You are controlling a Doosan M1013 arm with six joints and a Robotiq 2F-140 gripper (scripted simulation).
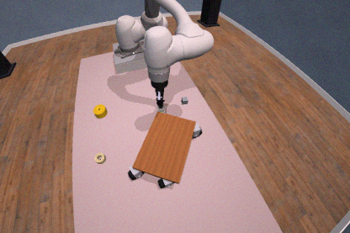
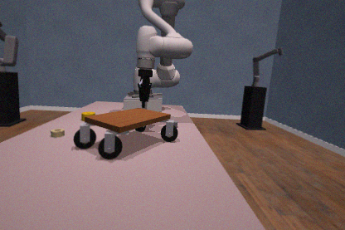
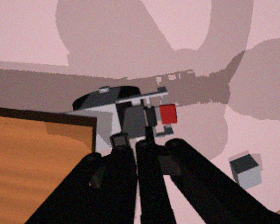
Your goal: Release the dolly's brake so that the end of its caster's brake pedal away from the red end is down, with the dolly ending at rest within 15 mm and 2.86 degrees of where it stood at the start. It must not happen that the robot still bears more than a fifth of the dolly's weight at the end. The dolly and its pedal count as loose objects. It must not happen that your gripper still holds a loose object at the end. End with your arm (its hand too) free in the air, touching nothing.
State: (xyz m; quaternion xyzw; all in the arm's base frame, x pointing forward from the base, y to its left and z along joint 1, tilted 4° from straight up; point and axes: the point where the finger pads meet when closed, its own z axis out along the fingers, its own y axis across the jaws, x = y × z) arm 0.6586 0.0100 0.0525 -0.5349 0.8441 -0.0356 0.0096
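My hand is 4 cm above the caster brake pedal, 1 cm to the right of it and 1 cm past it. From my hand the other things lie so: cream ring: 38 cm to the right, 11 cm below, 10 cm ahead; yellow cylinder: 33 cm to the right, 19 cm behind, 10 cm below; grey cube: 18 cm to the left, 11 cm below, 6 cm behind.
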